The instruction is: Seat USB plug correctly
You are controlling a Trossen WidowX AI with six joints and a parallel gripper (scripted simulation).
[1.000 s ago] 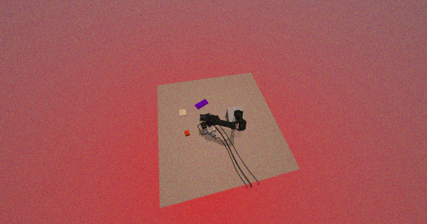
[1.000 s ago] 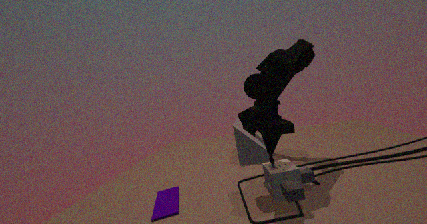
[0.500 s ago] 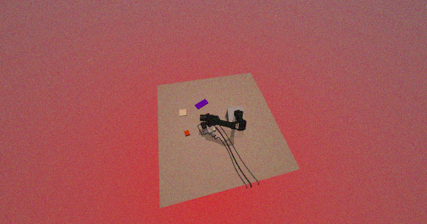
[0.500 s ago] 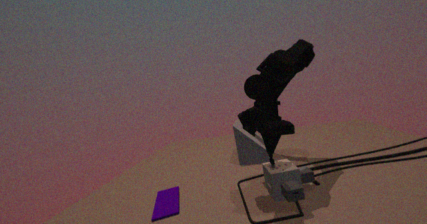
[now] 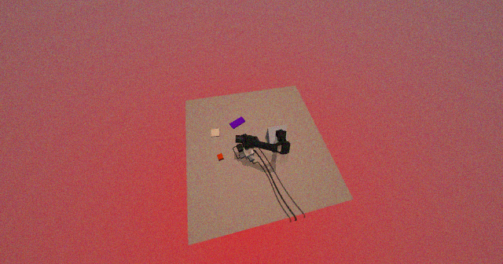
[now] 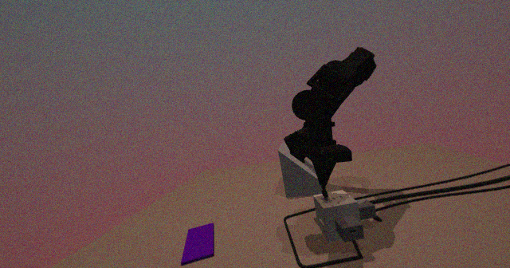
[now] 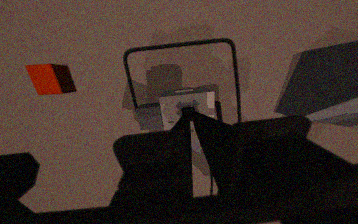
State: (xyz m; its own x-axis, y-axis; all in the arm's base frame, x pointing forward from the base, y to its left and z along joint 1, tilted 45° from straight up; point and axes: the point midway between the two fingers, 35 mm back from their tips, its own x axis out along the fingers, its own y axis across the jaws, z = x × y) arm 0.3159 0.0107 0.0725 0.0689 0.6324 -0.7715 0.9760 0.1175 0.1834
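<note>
Now: the dark USB plug 20 mm below my gripper tip. The rest, counted from my gripper tip: cream block 250 mm ahead, 270 mm to the right, 110 mm below; then purple flat tile 10 mm ahead, 330 mm to the right, 110 mm below.
</note>
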